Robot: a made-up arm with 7 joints. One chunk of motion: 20 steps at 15 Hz.
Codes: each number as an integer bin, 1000 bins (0 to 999) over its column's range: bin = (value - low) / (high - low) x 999, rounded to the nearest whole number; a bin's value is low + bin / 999 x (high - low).
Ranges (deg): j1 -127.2..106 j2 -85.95..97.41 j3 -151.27..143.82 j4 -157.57..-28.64 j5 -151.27..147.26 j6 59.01..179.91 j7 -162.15..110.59
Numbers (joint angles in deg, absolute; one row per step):
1: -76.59 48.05 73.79 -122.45 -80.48 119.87 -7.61
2: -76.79 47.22 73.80 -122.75 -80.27 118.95 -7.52
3: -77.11 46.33 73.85 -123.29 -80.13 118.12 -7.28
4: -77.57 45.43 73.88 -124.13 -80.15 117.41 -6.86
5: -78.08 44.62 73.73 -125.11 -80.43 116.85 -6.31
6: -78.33 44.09 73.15 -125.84 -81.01 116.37 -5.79
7: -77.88 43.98 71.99 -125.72 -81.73 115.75 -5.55
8: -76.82 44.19 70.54 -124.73 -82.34 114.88 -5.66
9: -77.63 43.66 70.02 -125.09 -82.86 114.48 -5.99
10: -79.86 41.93 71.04 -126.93 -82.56 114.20 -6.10
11: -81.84 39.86 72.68 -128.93 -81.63 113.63 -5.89
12: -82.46 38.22 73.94 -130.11 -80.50 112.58 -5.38
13: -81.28 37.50 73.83 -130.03 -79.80 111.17 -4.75
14: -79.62 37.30 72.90 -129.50 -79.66 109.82 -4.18
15: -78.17 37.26 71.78 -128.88 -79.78 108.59 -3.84
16: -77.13 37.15 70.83 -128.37 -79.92 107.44 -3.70
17: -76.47 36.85 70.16 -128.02 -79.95 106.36 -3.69
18: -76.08 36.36 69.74 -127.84 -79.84 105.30 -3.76
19: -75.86 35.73 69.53 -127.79 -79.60 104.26 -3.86
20: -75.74 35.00 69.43 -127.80 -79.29 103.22 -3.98
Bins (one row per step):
1: 217 730 762 272 237 503 566
2: 216 726 762 270 238 495 566
3: 215 721 762 266 238 488 567
4: 213 716 762 259 238 483 569
5: 210 711 762 252 237 478 571
6: 209 708 760 246 235 474 573
7: 211 708 756 247 233 469 574
8: 216 709 751 254 231 462 573
9: 212 706 749 252 229 458 572
10: 203 697 753 237 230 456 572
11: 194 685 758 222 233 451 572
12: 192 677 762 213 237 443 574
13: 197 673 762 213 239 431 577
14: 204 672 759 217 240 420 579
15: 210 671 755 222 239 410 580
16: 214 671 752 226 239 400 580
17: 217 669 750 229 239 391 580
18: 219 666 748 230 239 382 580
19: 220 663 747 231 240 374 580
20: 220 659 747 231 241 365 579

